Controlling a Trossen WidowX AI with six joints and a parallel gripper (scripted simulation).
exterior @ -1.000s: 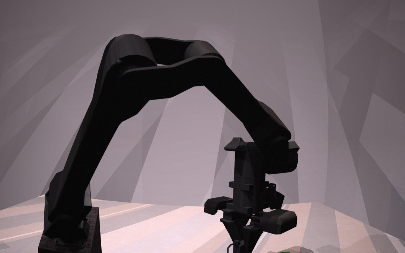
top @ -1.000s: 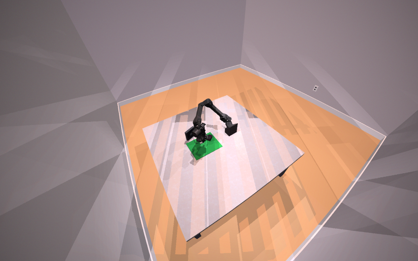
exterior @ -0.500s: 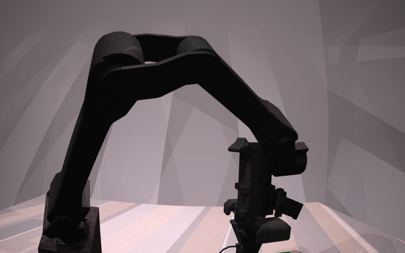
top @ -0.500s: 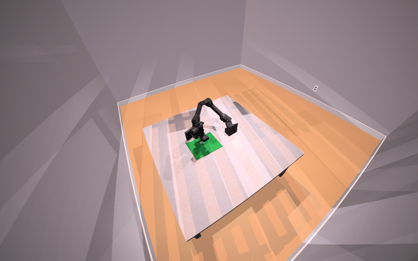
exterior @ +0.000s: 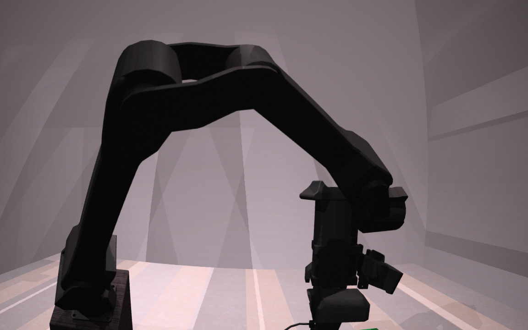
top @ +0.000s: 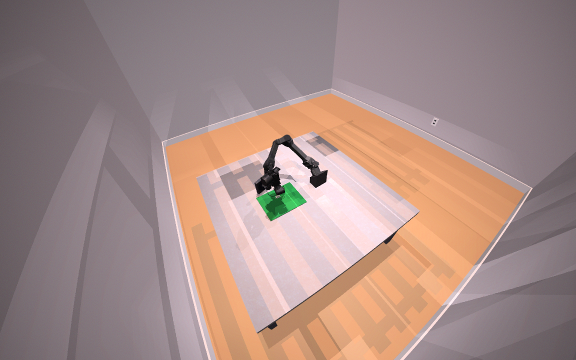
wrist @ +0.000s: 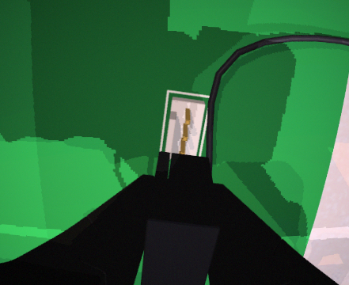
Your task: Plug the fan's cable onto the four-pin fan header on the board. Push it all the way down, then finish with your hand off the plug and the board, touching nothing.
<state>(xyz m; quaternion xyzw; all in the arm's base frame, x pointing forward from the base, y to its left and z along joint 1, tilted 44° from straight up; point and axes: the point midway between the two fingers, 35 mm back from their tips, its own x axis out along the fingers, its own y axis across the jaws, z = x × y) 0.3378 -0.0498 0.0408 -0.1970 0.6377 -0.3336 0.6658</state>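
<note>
My gripper tip is now 60 mm above the white four-pin fan header. Round my gripper tip: green board (80 mm below, 40 mm to the left); then black fan (130 mm to the right, 40 mm ahead); then black fan cable plug (10 mm behind, 10 mm above).
</note>
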